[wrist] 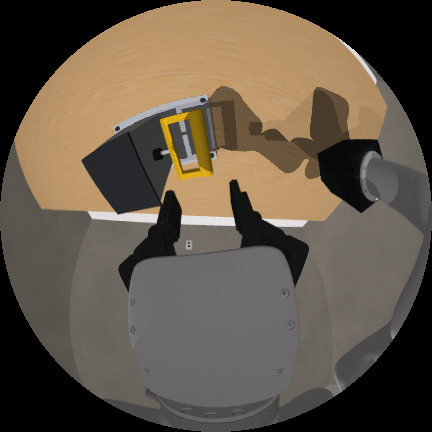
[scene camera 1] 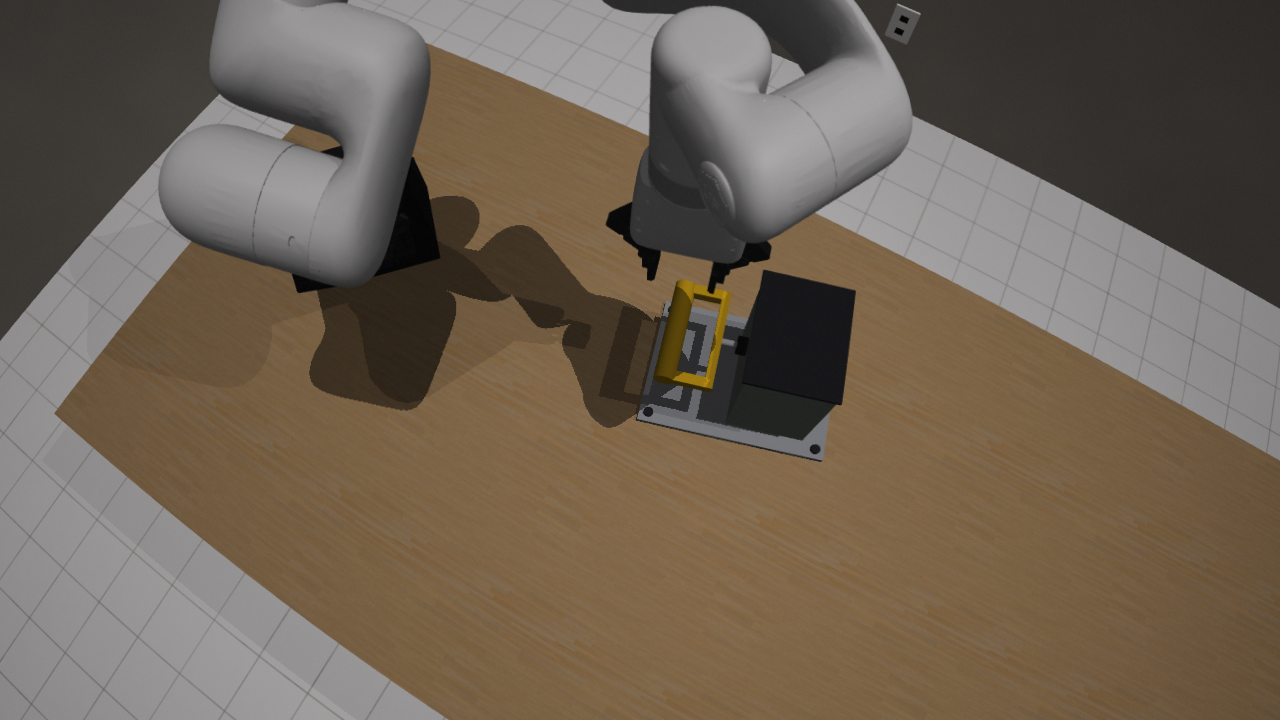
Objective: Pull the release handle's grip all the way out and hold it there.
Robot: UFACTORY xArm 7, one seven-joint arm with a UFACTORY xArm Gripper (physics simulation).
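Note:
The release handle's yellow grip (scene camera 1: pixel 674 333) (wrist: pixel 201 142) is a bar with a rectangular frame, standing over a grey base plate (scene camera 1: pixel 729 431) (wrist: pixel 160 107). A short rod with a black collar (scene camera 1: pixel 742 345) (wrist: pixel 158 154) links it to the dark housing box (scene camera 1: pixel 801 335) (wrist: pixel 122 172), with a small gap between grip and box. My gripper (scene camera 1: pixel 682 275) (wrist: pixel 202 194) is partly open and empty. In the scene view its fingertips are just beyond the far end of the grip. In the wrist view they point toward the grip's near end, apart from it.
The wooden table (scene camera 1: pixel 554 537) (wrist: pixel 240 55) carries the base plate. The arm's black base mount (scene camera 1: pixel 416 219) (wrist: pixel 345 172) stands to the left in the scene view and to the right in the wrist view. The arm's shadow falls on the table beside the plate. A wall outlet (scene camera 1: pixel 903 24) (wrist: pixel 188 245) shows beyond the table.

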